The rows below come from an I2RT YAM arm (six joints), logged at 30 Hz.
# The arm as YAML. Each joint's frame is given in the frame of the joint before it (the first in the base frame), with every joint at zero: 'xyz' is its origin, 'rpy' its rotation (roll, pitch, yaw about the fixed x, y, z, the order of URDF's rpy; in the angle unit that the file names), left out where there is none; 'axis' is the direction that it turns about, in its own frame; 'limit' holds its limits. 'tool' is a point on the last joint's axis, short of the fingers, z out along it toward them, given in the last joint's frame.
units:
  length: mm
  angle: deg
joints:
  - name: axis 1
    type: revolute
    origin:
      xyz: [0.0, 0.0, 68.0]
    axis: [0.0, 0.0, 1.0]
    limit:
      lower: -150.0
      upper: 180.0
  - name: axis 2
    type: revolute
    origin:
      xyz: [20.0, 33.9, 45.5]
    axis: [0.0, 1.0, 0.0]
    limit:
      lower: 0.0
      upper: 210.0
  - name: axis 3
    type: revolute
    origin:
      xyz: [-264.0, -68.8, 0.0]
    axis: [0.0, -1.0, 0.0]
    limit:
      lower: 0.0
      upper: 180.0
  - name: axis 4
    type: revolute
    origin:
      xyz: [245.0, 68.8, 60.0]
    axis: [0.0, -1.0, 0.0]
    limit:
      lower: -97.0
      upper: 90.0
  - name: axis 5
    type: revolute
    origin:
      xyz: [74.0, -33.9, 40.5]
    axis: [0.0, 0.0, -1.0]
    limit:
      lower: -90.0
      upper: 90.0
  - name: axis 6
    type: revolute
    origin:
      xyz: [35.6, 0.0, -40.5]
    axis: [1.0, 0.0, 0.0]
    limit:
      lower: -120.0
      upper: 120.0
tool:
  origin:
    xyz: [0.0, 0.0, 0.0]
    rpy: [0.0, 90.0, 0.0]
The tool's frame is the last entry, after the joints.
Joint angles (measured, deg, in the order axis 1, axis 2, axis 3, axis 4, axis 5, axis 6), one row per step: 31.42, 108.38, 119.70, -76.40, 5.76, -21.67; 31.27, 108.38, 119.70, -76.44, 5.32, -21.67; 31.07, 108.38, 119.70, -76.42, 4.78, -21.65; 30.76, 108.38, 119.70, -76.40, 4.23, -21.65; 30.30, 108.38, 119.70, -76.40, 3.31, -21.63; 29.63, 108.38, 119.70, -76.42, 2.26, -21.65; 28.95, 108.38, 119.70, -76.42, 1.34, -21.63; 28.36, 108.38, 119.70, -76.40, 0.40, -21.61; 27.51, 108.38, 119.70, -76.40, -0.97, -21.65; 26.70, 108.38, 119.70, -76.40, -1.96, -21.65; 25.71, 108.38, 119.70, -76.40, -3.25, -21.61; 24.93, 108.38, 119.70, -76.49, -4.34, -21.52
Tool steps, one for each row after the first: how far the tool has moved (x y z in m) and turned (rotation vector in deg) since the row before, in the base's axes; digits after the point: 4 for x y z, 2 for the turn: 0.0003, -0.0006, -0.0001, 0.32, 0.24, 0.04; 0.0005, -0.0008, 0.0000, 0.44, 0.24, 0.01; 0.0009, -0.0014, 0.0000, 0.44, 0.24, -0.08; 0.0012, -0.0021, 0.0000, 0.73, 0.43, -0.09; 0.0018, -0.0033, 0.0000, 0.81, 0.49, -0.21; 0.0019, -0.0034, 0.0000, 0.74, 0.41, -0.31; 0.0016, -0.0029, 0.0000, 0.77, 0.40, -0.21; 0.0022, -0.0042, 0.0000, 1.08, 0.57, -0.24; 0.0022, -0.0042, 0.0000, 0.80, 0.41, -0.39; 0.0025, -0.0051, 0.0000, 1.06, 0.53, -0.48; 0.0018, -0.0041, 0.0000, 0.89, 0.53, -0.40
